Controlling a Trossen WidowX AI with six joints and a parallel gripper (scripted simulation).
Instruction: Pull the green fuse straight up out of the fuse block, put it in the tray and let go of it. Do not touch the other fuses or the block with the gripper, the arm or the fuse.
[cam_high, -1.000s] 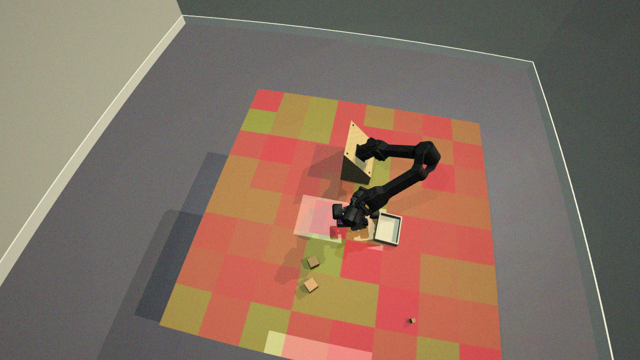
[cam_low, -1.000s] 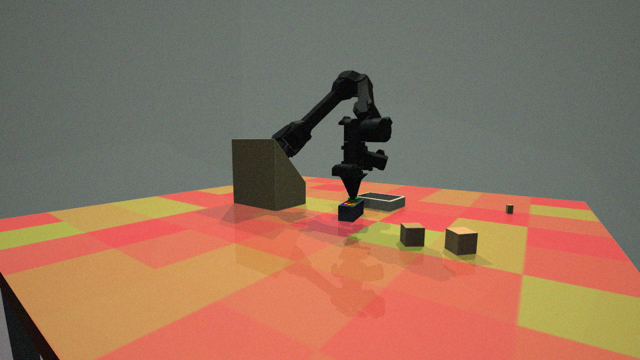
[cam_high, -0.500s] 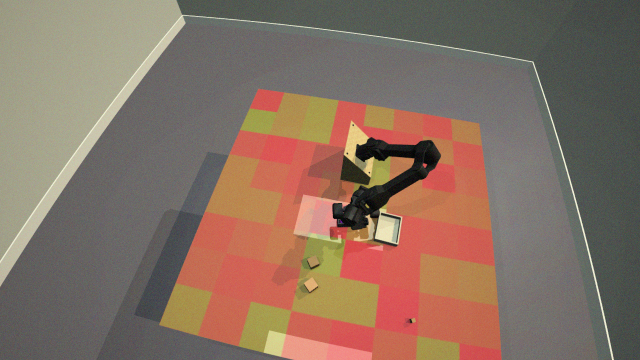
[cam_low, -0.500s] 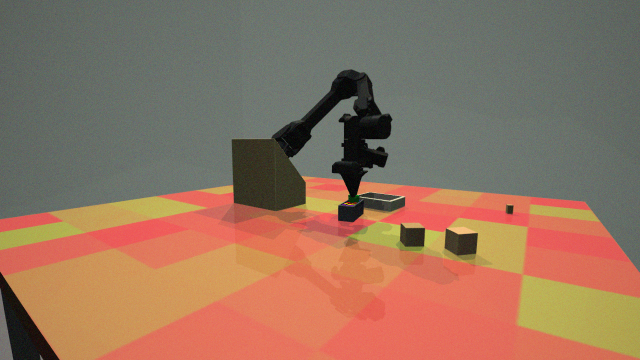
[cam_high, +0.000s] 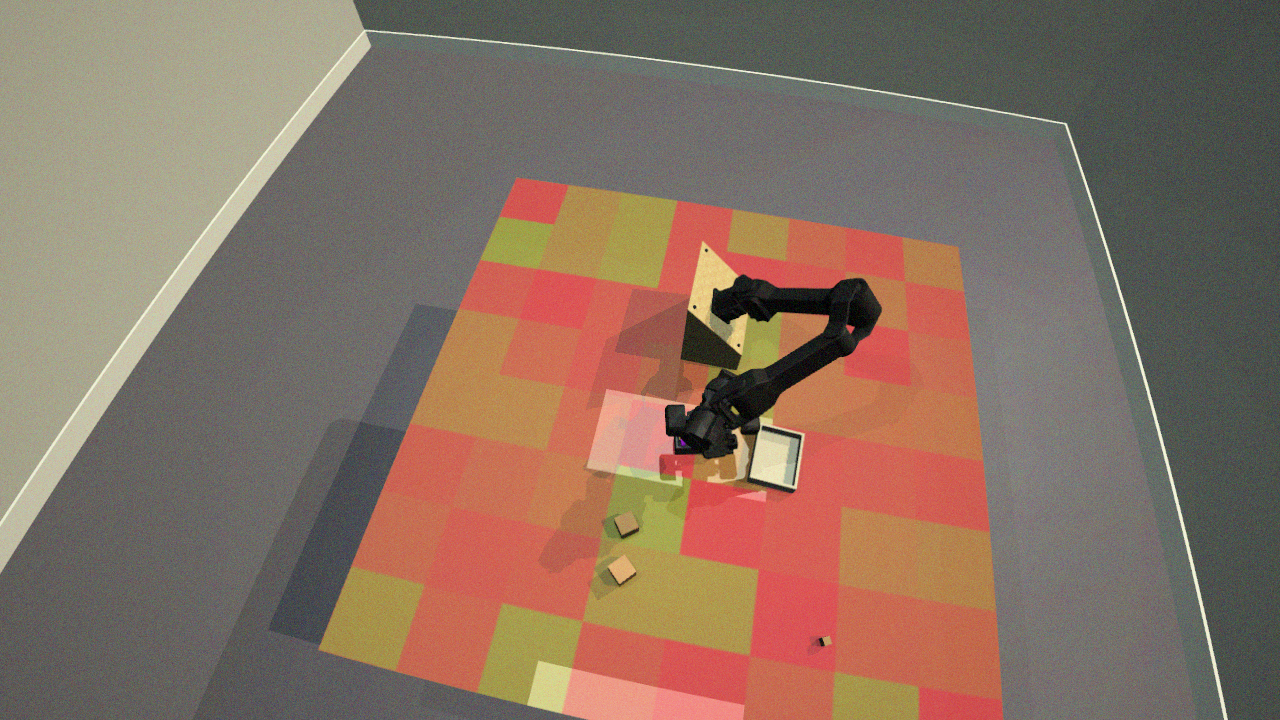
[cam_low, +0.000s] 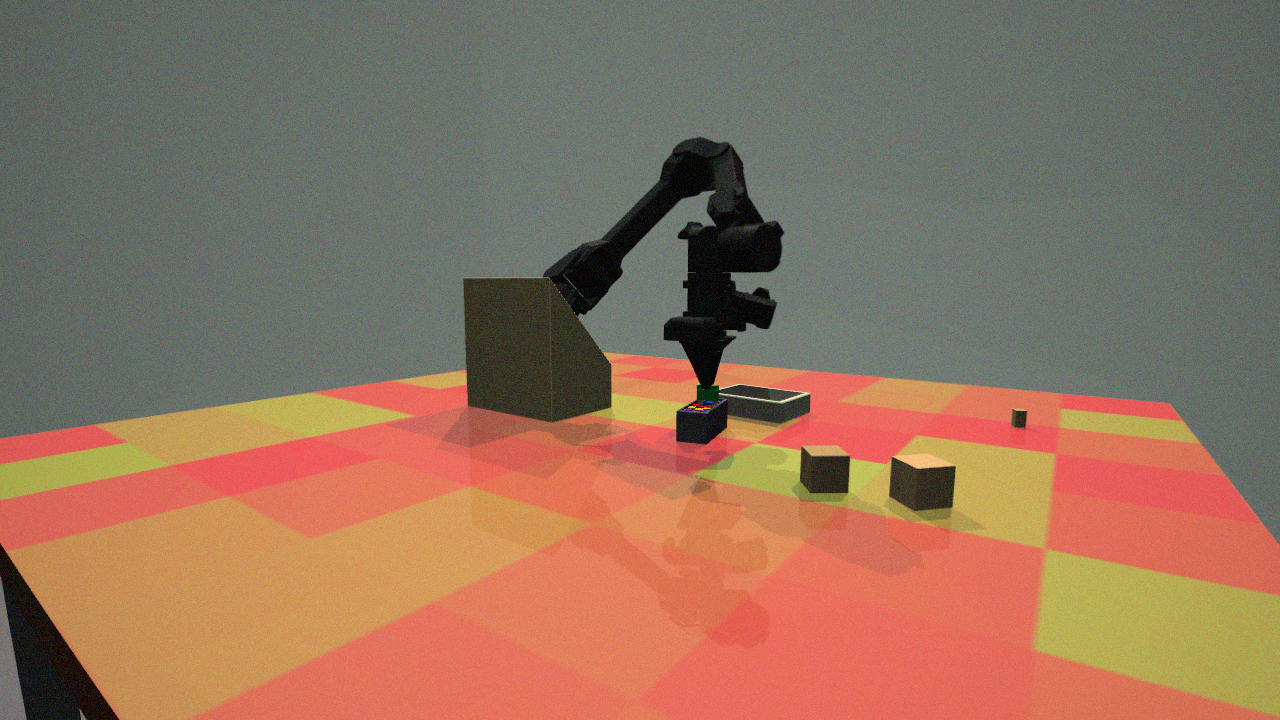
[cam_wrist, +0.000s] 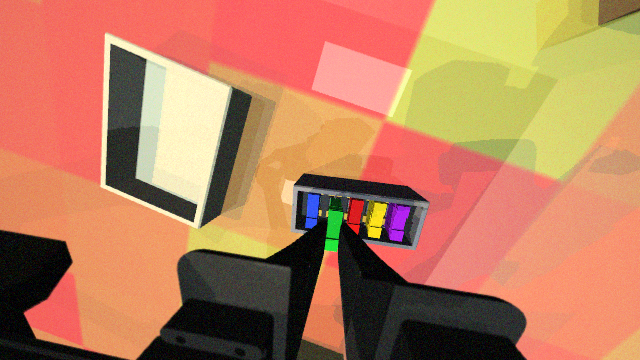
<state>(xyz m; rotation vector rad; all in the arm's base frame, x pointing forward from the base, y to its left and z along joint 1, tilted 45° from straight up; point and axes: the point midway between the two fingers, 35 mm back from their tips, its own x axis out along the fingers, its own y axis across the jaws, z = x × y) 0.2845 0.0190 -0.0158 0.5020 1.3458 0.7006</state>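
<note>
Right now the tray is 160 mm to the left of my gripper tip, 60 mm below it and 10 mm ahead of it. The rest, counted from my gripper tip: green fuse 10 mm below; tiny cube 370 mm ahead, 270 mm to the left, 50 mm below.
</note>
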